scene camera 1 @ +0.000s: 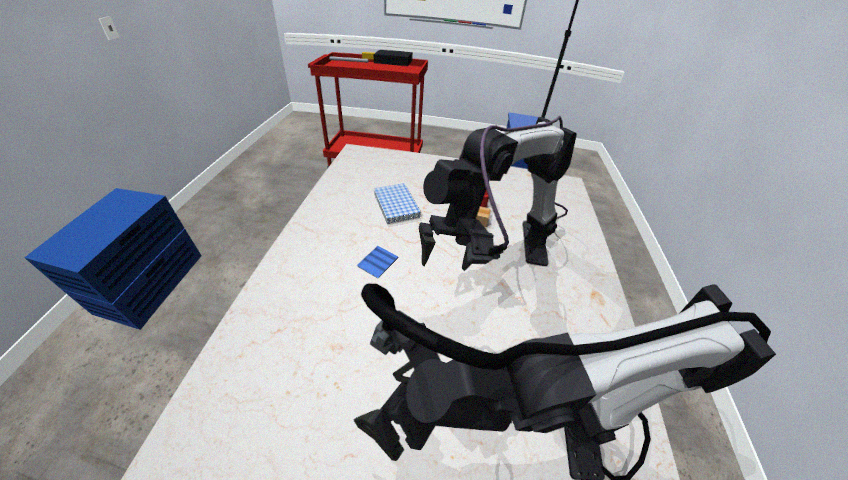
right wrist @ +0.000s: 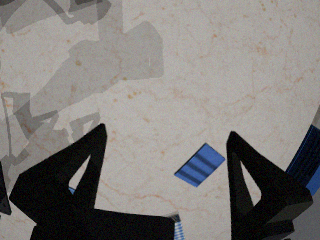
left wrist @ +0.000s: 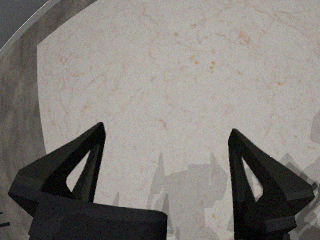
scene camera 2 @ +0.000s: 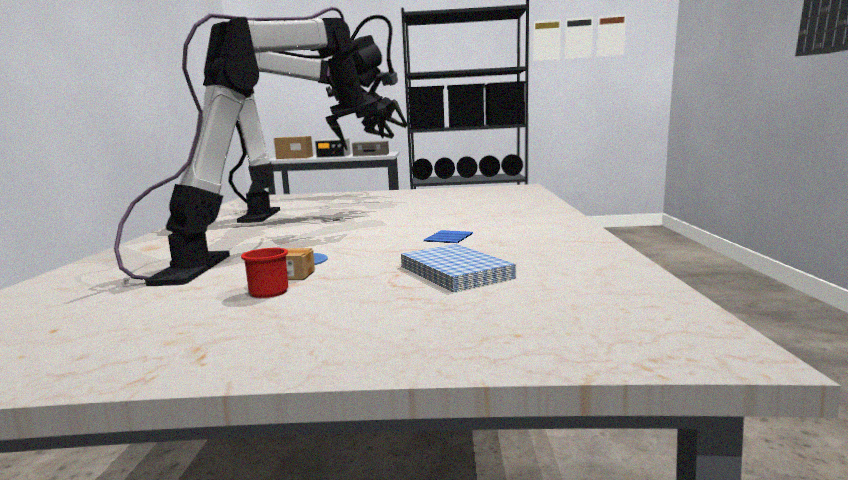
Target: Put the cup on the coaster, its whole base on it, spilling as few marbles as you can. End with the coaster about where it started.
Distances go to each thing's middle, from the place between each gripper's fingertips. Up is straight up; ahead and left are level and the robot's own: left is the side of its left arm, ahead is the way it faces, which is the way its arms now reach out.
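The red cup (scene camera 2: 267,277) is 50 cm to the right of my right hand (scene camera 1: 443,267), and it is also 18 cm below that hand and 15 cm behind it. My left gripper (scene camera 2: 400,131) is 78 cm to the left of the red cup, 24 cm past it and 20 cm above it.
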